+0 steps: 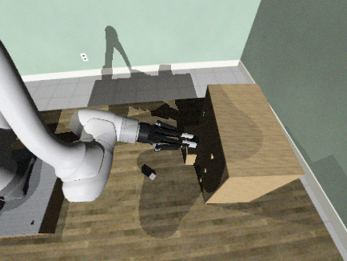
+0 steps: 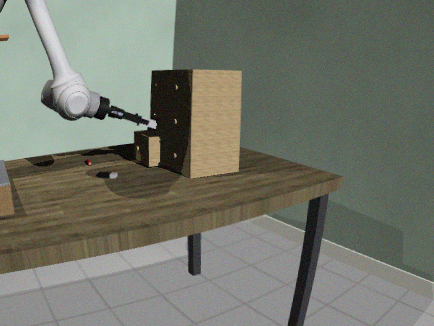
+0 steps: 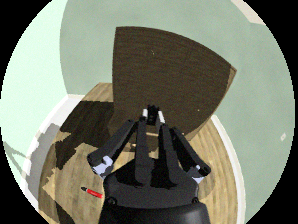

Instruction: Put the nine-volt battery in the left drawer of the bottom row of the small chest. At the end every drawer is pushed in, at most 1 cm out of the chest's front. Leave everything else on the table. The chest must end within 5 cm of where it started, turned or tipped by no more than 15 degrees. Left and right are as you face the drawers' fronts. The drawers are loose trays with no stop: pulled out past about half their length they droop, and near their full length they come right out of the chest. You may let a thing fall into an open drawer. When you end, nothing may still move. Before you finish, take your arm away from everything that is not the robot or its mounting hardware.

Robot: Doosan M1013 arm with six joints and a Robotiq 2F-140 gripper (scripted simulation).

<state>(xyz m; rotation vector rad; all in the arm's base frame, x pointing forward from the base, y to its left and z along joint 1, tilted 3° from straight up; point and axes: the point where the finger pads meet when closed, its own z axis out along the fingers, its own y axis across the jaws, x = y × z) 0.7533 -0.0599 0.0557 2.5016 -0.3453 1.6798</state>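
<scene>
The nine-volt battery lies 3 cm ahead of my hand and 1 cm to the right of it. The rest, counted from my hand: small red object (16 cm behind, 16 cm to the left, 15 cm below); then small white-and-dark object (19 cm behind, 4 cm to the right, 15 cm below).
</scene>
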